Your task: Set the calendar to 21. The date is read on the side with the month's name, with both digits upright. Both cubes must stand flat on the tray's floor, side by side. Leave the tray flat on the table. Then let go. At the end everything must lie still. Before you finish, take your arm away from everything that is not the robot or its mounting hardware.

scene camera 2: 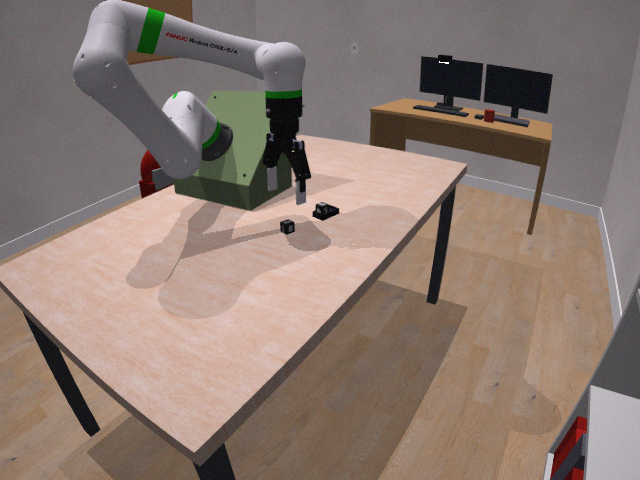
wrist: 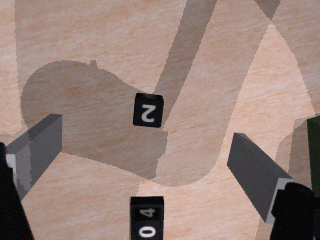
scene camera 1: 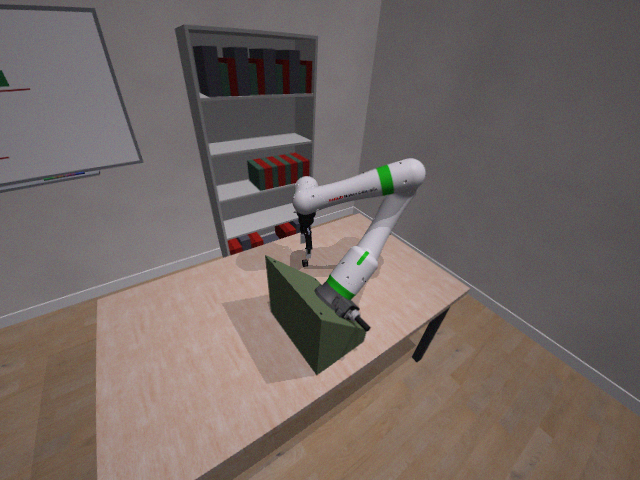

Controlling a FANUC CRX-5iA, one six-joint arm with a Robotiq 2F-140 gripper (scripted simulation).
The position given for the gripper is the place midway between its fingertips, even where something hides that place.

Observation:
In view: the gripper (scene camera 2: pixel 286 196).
The gripper also shows in the wrist view (wrist: pixel 148 141).

